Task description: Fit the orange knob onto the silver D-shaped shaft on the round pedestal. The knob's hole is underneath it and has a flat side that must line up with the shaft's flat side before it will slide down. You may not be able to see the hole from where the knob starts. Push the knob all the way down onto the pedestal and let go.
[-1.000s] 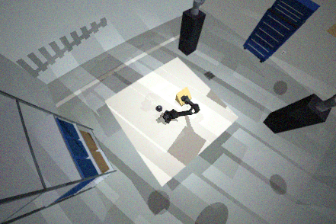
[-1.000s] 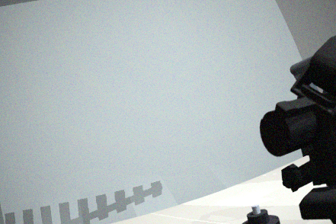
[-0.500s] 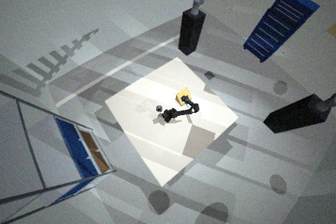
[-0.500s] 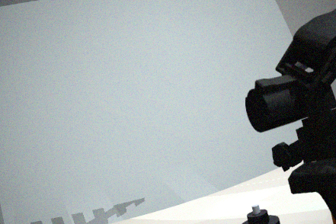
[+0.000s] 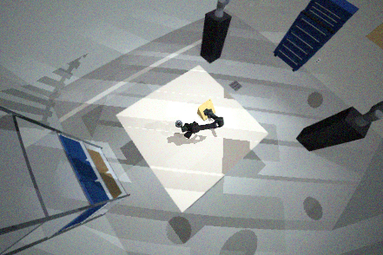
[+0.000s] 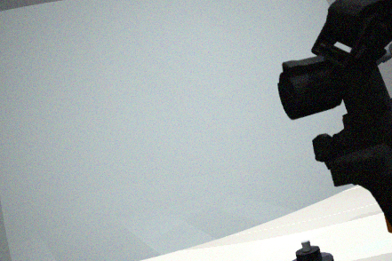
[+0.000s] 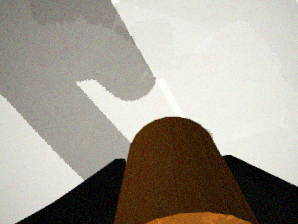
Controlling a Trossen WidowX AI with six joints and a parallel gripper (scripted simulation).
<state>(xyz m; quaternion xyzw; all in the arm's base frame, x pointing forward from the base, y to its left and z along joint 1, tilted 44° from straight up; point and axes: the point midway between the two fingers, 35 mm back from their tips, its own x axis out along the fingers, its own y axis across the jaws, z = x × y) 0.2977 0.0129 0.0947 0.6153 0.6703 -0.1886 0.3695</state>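
The dark round pedestal lies 190 mm to the right of my gripper tip, 60 mm below it and 20 mm ahead of it. Round my gripper tip: orange knob (30 mm above).
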